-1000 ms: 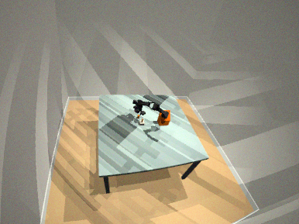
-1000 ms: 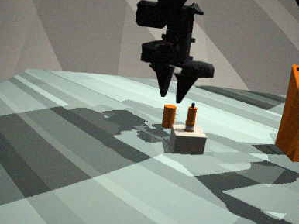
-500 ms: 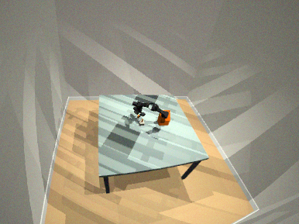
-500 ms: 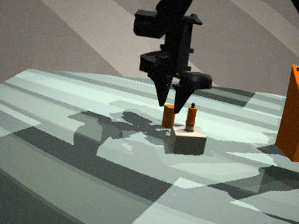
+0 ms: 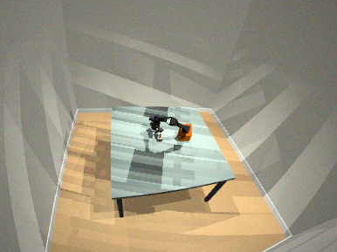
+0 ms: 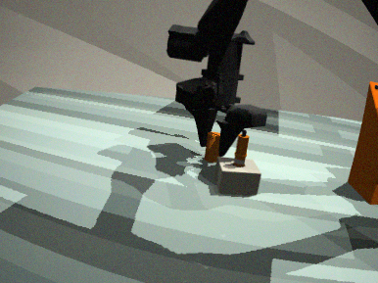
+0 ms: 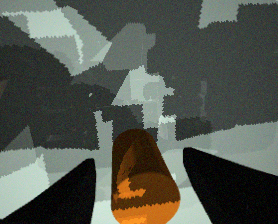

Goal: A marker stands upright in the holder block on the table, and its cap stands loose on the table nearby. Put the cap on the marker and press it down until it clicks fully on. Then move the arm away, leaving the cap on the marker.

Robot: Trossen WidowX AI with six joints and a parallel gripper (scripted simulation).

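Now: gripper tip 3 cm past the orange marker, 11 cm to the right of it and 5 cm below it. The rest, counted from my gripper tip: white holder block: 3 cm behind, 11 cm to the left; then cap: 1 cm above.
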